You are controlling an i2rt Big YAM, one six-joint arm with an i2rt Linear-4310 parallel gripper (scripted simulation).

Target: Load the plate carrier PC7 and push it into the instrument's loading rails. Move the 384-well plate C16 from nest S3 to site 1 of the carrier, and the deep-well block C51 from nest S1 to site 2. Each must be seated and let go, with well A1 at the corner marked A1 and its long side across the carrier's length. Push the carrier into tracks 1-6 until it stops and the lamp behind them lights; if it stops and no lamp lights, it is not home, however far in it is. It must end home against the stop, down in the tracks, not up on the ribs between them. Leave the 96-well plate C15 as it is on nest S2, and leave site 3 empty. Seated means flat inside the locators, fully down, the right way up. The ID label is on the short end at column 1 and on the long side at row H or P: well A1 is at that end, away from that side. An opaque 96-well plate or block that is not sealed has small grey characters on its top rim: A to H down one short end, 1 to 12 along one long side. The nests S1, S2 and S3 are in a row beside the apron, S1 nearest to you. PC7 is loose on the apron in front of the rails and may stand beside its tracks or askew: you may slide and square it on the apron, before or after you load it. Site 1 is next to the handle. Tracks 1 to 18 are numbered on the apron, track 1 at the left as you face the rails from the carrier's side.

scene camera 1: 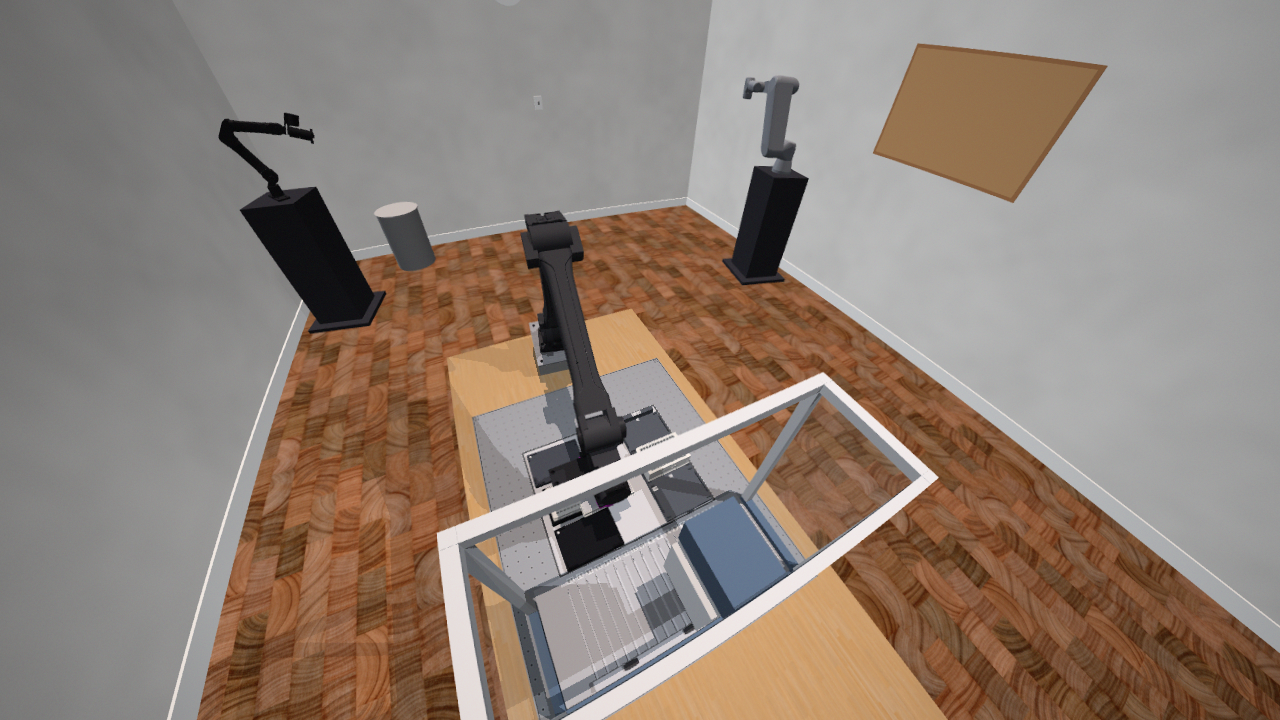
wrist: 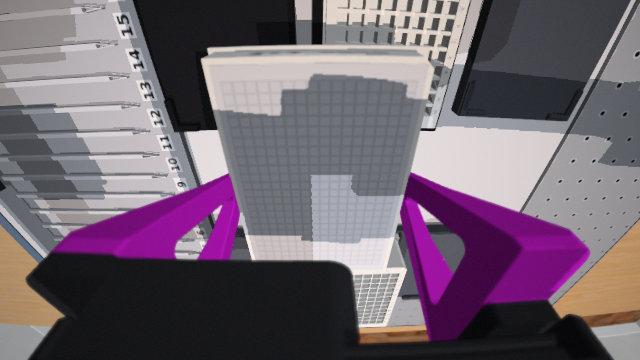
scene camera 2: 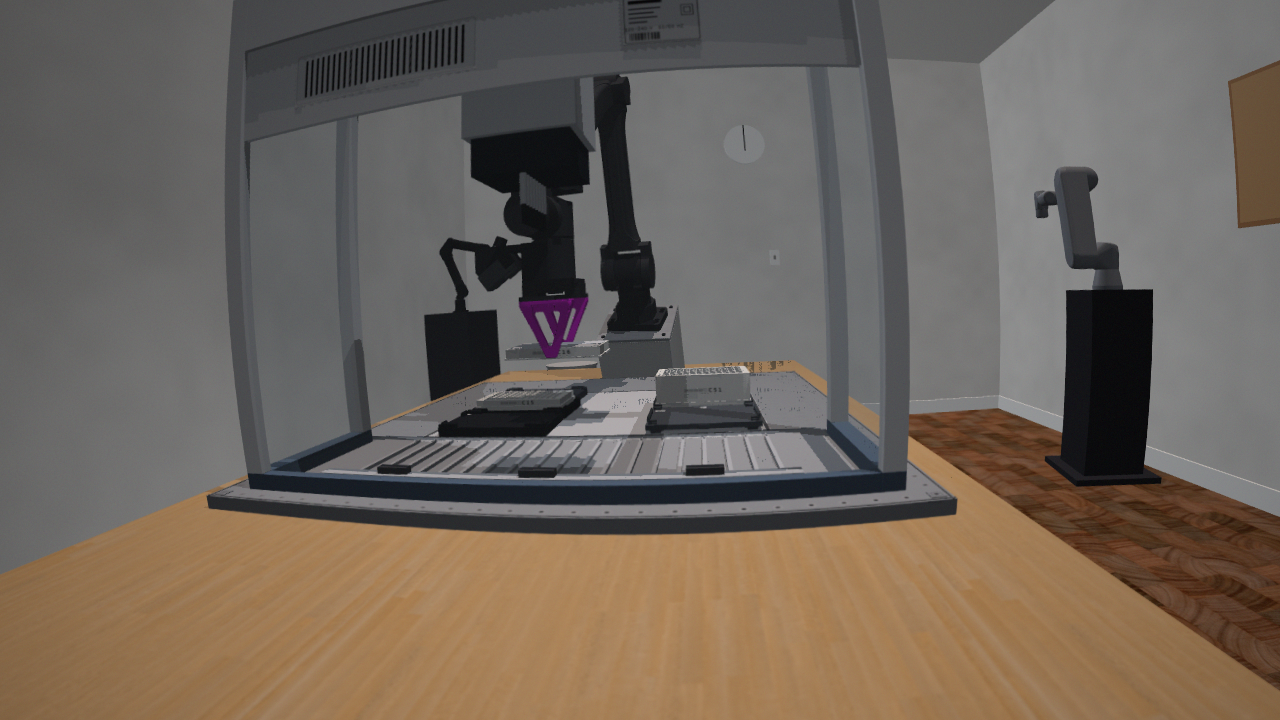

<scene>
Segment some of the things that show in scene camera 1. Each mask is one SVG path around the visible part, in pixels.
A carrier PC7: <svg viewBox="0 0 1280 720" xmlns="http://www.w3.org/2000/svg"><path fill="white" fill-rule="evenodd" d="M690 462L649 482L645 475L642 474L667 522L688 511L691 513L694 511L694 508L713 499ZM652 406L623 416L627 429L624 442L631 455L636 453L637 447L671 434L660 415L656 411L653 412Z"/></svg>
</scene>
